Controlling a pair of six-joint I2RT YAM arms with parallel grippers.
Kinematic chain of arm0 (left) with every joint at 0, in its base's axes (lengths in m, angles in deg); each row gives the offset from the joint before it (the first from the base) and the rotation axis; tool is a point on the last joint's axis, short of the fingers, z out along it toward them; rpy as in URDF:
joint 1: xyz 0 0 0.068 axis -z
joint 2: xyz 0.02 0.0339 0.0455 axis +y
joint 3: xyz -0.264 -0.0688 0 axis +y
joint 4: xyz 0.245 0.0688 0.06 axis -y
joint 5: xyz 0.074 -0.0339 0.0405 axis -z
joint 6: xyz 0.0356 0 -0.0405 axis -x
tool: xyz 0 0 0 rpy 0 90 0
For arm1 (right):
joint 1: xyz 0 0 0.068 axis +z
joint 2: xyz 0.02 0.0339 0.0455 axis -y
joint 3: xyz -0.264 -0.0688 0 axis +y
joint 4: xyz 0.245 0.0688 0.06 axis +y
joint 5: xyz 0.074 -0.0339 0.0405 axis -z
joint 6: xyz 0.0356 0 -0.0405 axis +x
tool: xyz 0 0 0 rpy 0 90 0
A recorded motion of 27 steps. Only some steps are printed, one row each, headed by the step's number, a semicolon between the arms.
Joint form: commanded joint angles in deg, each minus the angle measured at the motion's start. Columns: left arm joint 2, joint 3, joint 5, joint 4, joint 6, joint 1; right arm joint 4, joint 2, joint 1, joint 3, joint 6, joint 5.
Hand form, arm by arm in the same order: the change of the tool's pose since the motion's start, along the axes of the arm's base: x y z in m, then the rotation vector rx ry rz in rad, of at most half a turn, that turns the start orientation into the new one. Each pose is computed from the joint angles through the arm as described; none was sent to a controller.
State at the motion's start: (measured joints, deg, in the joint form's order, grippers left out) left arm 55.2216 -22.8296 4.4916 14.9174 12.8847 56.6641; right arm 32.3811 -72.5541 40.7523 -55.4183 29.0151 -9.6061
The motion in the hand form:
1: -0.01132 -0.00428 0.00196 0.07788 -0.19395 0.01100; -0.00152 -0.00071 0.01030 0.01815 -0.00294 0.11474
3: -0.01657 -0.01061 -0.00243 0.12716 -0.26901 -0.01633; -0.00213 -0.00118 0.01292 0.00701 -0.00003 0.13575
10: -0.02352 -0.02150 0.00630 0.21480 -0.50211 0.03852; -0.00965 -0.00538 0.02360 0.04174 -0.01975 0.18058
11: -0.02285 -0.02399 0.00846 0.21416 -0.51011 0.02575; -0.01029 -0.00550 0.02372 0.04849 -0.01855 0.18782
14: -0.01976 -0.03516 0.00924 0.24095 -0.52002 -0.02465; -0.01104 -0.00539 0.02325 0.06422 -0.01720 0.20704
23: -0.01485 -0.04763 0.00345 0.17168 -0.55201 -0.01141; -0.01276 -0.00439 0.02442 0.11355 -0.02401 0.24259
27: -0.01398 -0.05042 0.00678 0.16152 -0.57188 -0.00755; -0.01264 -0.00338 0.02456 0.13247 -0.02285 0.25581
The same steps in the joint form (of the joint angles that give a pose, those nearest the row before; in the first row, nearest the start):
1: -0.94 0.69 -8.42 1.61 -9.83 4.64; 2.67 0.28 -0.59 -2.11 -5.13 -5.16
3: 0.71 1.03 -10.77 3.31 -14.52 7.07; 4.29 0.18 -0.64 -2.99 -6.41 -5.64
10: 2.64 -0.02 -21.45 8.09 -26.80 11.63; 5.28 2.57 -0.59 -3.30 -7.78 -7.97
11: 3.19 -0.71 -20.78 8.11 -27.39 11.60; 5.16 2.73 -0.59 -3.16 -7.87 -8.51
14: 6.55 -3.08 -18.65 7.59 -29.02 11.60; 4.65 2.92 -0.64 -2.79 -8.27 -9.85
23: 12.23 -2.42 -18.14 18.33 -29.32 11.54; 2.59 3.60 -0.59 -1.97 -8.36 -12.73
27: 12.83 -3.04 -18.29 19.50 -30.17 11.62; 1.79 3.57 -0.59 -1.80 -8.29 -13.92

